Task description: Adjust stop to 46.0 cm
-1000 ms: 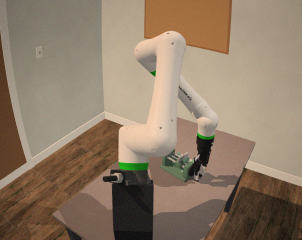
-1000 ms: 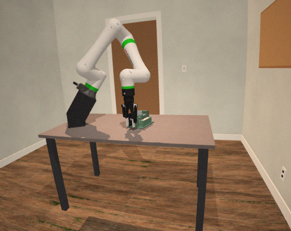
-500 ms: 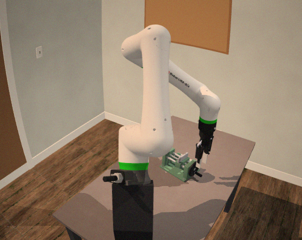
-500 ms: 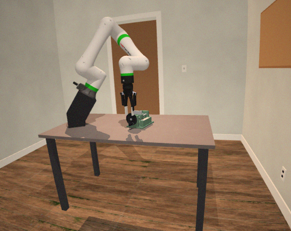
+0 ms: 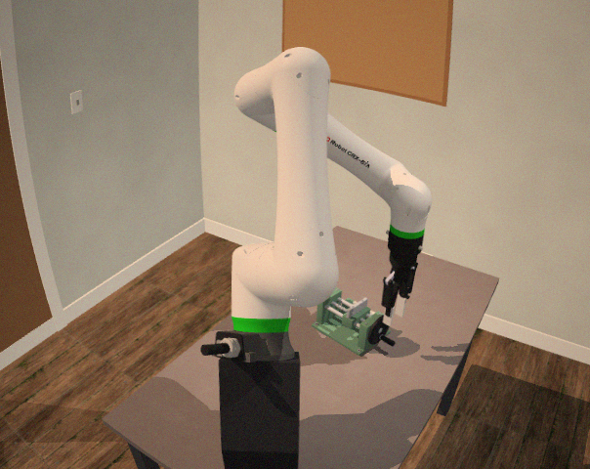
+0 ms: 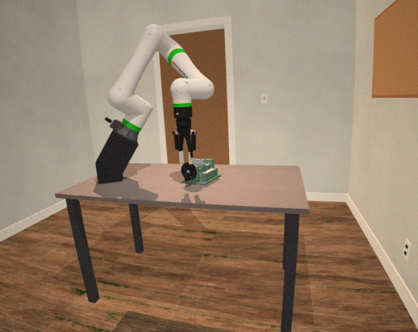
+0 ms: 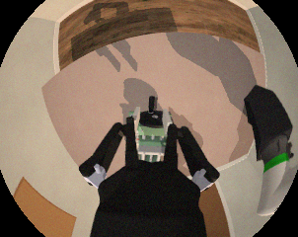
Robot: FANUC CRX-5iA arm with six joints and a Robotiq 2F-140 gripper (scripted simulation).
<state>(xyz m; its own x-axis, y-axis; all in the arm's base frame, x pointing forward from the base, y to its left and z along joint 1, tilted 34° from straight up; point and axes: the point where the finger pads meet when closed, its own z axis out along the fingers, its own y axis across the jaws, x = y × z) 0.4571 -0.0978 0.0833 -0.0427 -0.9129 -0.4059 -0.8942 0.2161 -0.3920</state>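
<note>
My hand is 20 mm to the right of the black handwheel and 110 mm above it. The rest, counted from my hand: green stop fixture 10 mm ahead, 130 mm to the left, 70 mm below.
</note>
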